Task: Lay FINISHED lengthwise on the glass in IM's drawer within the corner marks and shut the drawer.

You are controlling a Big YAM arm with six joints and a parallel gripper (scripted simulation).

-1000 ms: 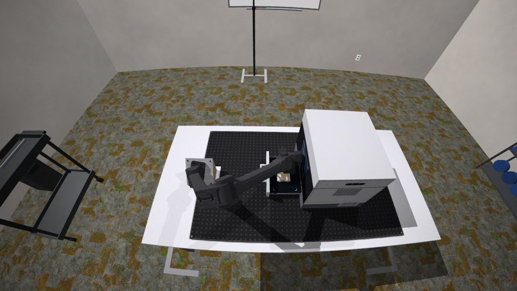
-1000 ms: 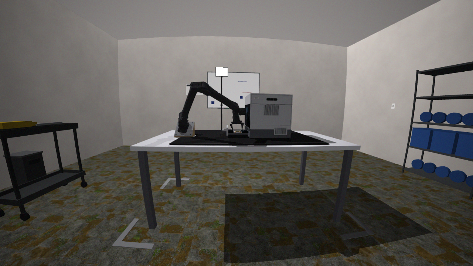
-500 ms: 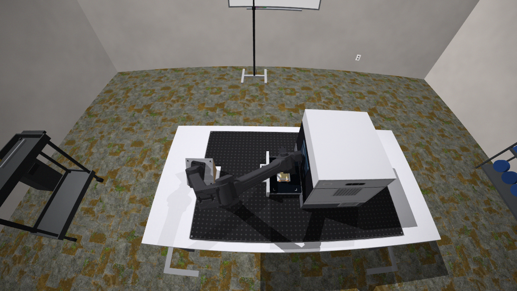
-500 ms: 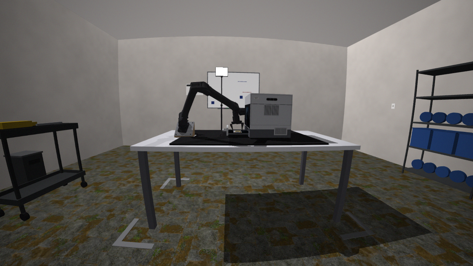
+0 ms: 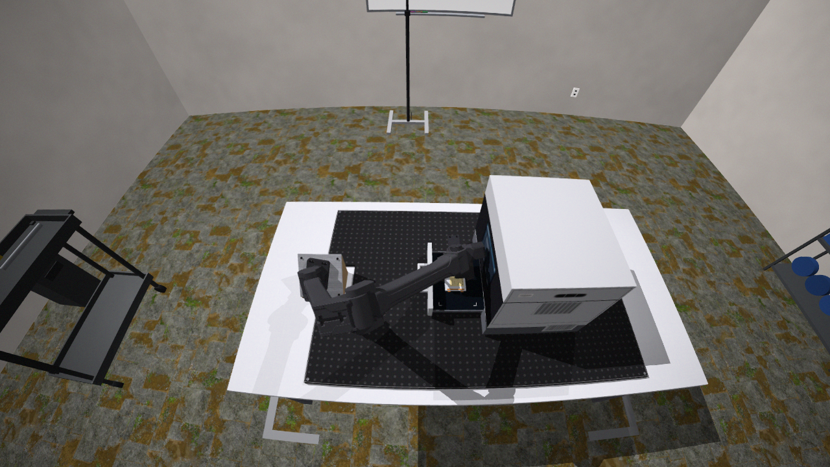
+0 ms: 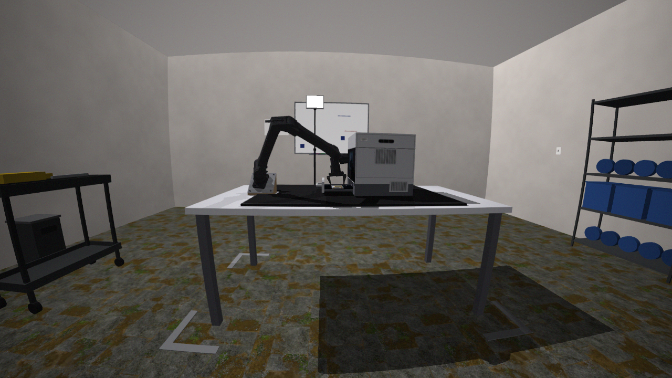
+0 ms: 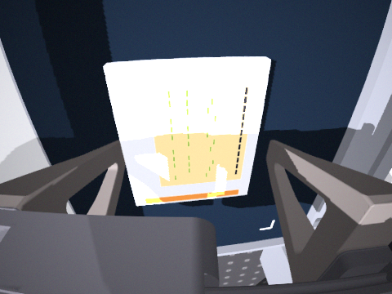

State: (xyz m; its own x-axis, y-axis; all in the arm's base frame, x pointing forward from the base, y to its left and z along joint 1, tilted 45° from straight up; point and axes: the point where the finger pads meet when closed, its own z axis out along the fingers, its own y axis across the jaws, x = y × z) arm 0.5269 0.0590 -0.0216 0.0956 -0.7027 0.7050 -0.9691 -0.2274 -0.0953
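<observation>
My hand is 1 cm to the left of the finished cassette and 1 cm above it. The rest, counted from my hand: imager drawer (1 cm below, 1 cm ahead).
</observation>
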